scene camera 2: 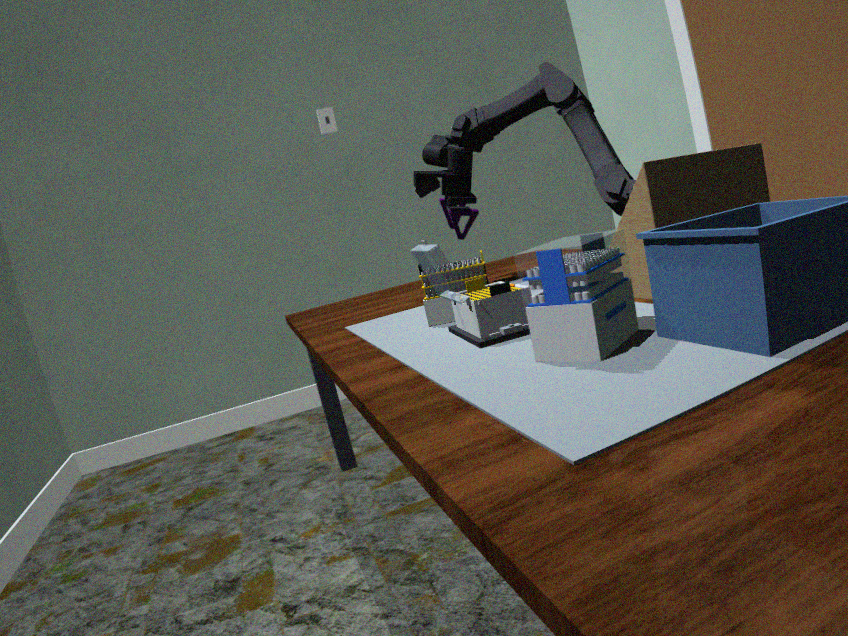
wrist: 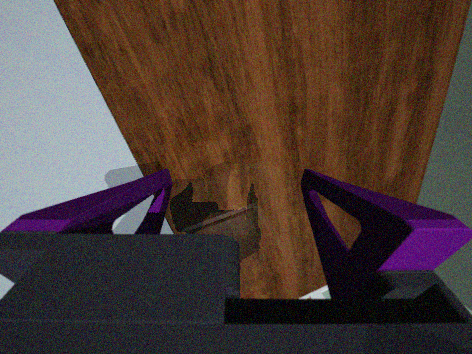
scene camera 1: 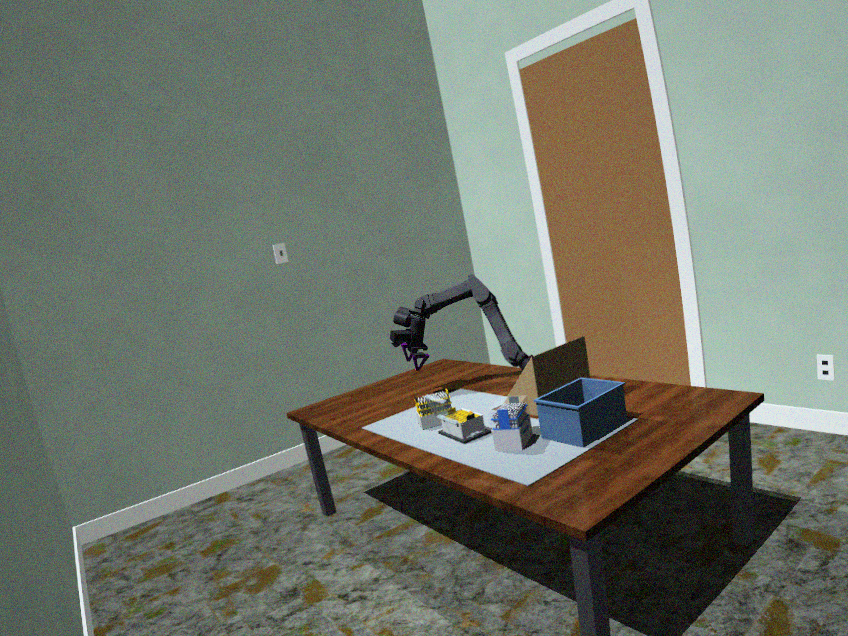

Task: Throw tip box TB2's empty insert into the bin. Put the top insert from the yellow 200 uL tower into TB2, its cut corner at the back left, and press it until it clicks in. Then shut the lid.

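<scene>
My gripper (scene camera 2: 456, 233) (wrist: 236, 176): open, holding nothing. Mat (scene camera 2: 577, 410) (wrist: 68, 144) (scene camera 1: 540, 457). Tip box (scene camera 2: 485, 322).
</scene>
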